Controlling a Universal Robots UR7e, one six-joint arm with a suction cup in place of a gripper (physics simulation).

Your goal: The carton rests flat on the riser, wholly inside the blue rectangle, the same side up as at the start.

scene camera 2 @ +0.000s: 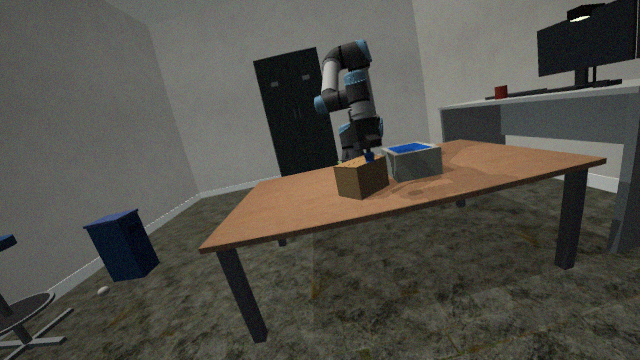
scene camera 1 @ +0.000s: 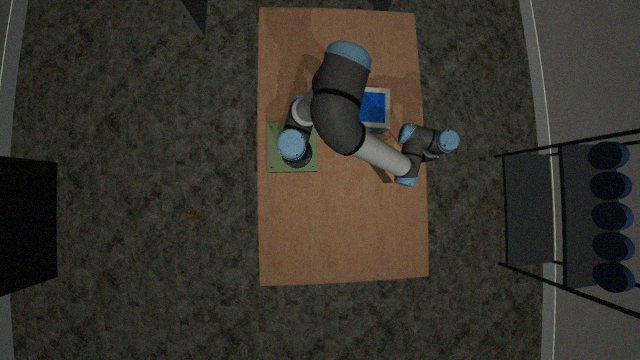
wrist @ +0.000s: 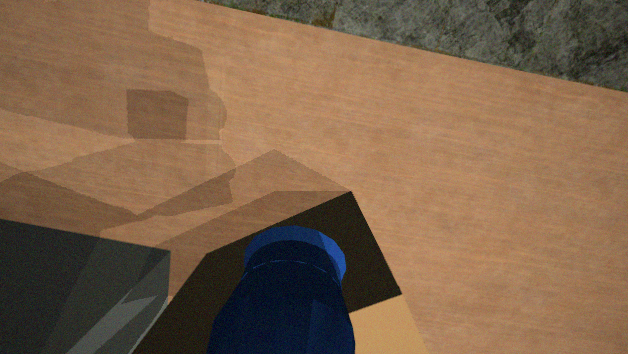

Labels:
The suction cup carries nothing. The cup is 15 cm from the middle of a brown carton. A grey riser sits on the table.

